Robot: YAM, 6 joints.
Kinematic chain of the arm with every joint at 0, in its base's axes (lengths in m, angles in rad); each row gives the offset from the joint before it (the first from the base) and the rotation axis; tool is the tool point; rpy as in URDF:
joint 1: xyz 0 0 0.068 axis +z
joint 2: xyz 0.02 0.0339 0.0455 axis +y
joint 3: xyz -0.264 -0.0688 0 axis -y
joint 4: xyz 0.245 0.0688 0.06 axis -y
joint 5: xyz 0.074 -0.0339 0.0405 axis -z
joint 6: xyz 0.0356 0 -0.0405 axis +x
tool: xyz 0 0 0 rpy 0 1.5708 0
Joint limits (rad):
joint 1: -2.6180..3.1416
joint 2: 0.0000..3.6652
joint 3: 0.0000..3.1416
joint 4: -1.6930..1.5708
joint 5: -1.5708..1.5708
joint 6: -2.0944..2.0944
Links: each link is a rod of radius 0.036 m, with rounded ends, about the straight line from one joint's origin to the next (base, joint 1, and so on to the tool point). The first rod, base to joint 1, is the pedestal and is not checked.
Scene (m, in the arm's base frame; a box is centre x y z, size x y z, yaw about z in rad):
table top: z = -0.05
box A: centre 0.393 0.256 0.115 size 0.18 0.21 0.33 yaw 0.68
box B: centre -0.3 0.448 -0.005 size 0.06 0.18 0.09 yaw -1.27
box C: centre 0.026 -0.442 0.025 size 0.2 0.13 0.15 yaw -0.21
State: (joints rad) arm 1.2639 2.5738 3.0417 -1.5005 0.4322 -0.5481
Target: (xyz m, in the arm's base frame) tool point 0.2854 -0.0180 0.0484
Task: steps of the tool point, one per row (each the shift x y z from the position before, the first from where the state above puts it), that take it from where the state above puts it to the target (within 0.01 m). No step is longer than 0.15 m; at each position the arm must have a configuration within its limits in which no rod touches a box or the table.
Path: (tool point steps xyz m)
1: 0.0461 -0.0765 0.0613
2: 0.0201 -0.0899 0.0472
3: -0.0072 -0.0927 0.0304
4: -0.0315 -0.0855 0.0118
5: -0.0497 -0.0700 -0.0072
6: -0.0589 -0.0494 -0.0250
7: -0.0584 -0.0275 -0.0407
8: 0.0839 0.0184 -0.0159
9: 0.0754 0.0103 -0.0406
10: 0.0599 0.0025 -0.0610
11: 0.0390 -0.0037 -0.0753
12: 0.0149 -0.0073 -0.0825
13: -0.0100 -0.0080 -0.0823

